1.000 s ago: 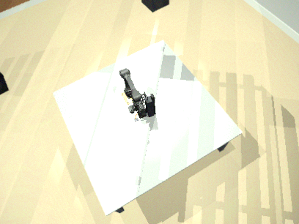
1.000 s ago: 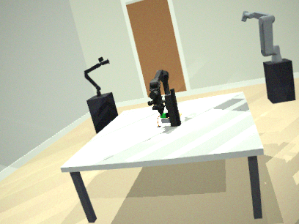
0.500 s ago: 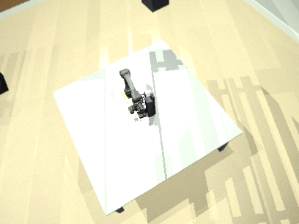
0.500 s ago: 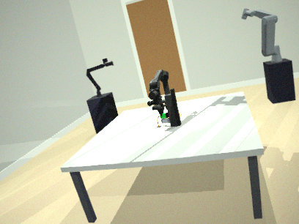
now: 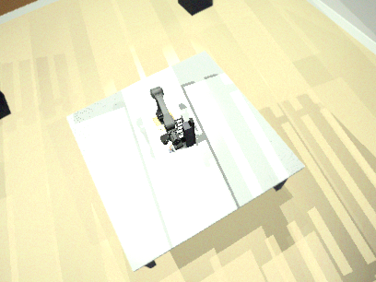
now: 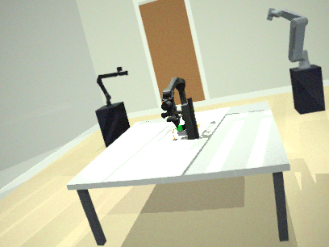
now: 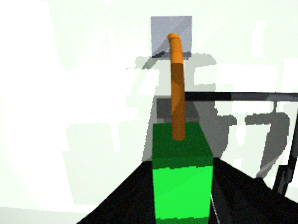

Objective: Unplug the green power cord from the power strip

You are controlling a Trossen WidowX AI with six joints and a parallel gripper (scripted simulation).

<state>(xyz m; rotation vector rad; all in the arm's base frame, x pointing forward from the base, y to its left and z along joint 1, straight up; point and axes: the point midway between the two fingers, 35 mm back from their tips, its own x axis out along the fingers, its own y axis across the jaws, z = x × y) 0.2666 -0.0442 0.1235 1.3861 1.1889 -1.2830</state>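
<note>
Right now my gripper tip is 100 mm to the right of the dark power strip, 30 mm below it and 20 mm short of it. From my gripper tip the other things lie so: green plug 30 mm to the left.
</note>
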